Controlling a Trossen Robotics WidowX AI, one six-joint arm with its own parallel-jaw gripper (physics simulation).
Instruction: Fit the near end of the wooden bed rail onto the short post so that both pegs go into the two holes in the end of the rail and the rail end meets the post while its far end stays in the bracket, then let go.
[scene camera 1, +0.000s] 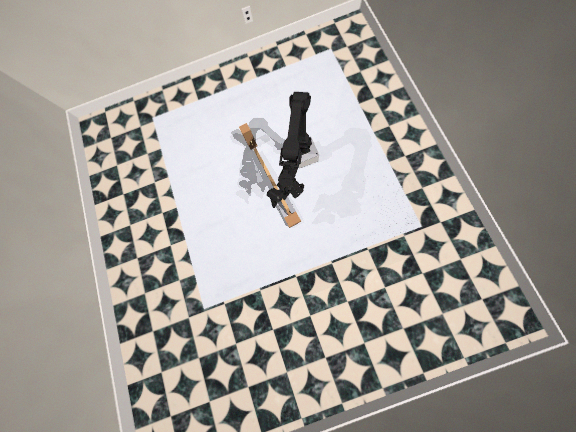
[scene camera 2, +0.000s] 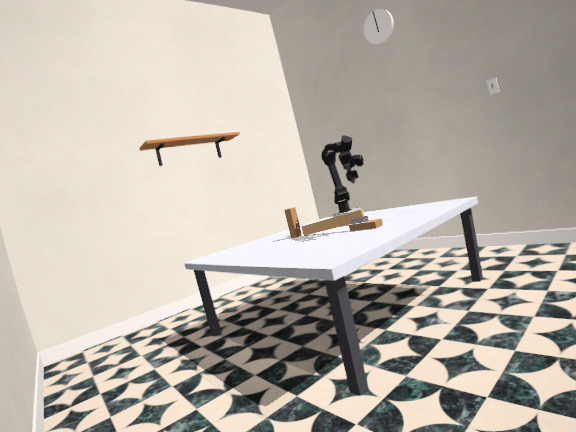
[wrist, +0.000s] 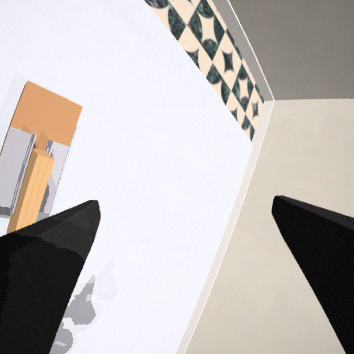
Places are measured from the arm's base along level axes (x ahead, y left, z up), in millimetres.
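Pixels of known places: gripper, fingertip midpoint: (scene camera 1: 278, 203) (scene camera 2: 351, 177) (wrist: 187, 206); arm's base, link origin: (scene camera 1: 303, 148) (scene camera 2: 345, 211).
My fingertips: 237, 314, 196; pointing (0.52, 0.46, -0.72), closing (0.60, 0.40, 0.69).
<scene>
For each thing: its top centre in the pictures, then the offset to it from my fingertips, as dx, dy, dz. "pt": a spot on its surface instead. Level surfaces: height alone.
- short post, surface spot: (scene camera 1: 244, 128) pt +42, -501, -96
- orange-brown block, top centre: (wrist: 36, 150) (scene camera 2: 364, 221) (scene camera 1: 288, 211) -29, -2, -240
- white table, surface height: dz -276
The wooden bed rail (scene camera 1: 266, 170) (scene camera 2: 332, 222) (wrist: 27, 192) slopes down toward the short post (scene camera 1: 244, 128) (scene camera 2: 290, 217), which stands upright. A small gap shows between post and rail end in scene camera 2. Pegs and holes are too small to make out. The rail's other end is raised between the grey walls of the bracket (scene camera 2: 359, 220) (wrist: 20, 155), on an orange-brown block (scene camera 1: 293, 220) (scene camera 2: 367, 225) (wrist: 47, 112). My gripper (scene camera 1: 286, 196) (scene camera 2: 357, 168) (wrist: 187, 206) is open and empty, high above the table. In the wrist view, the left finger covers part of the rail.
The arm's base (scene camera 1: 310, 156) stands on the white table (scene camera 1: 225, 260) (scene camera 2: 260, 255) (wrist: 150, 125), on one side of the rail. Arm shadows fall around the rail and post. A wooden shelf (scene camera 2: 190, 141) and a round clock (scene camera 2: 378, 26) are on the walls, away from the table.
</scene>
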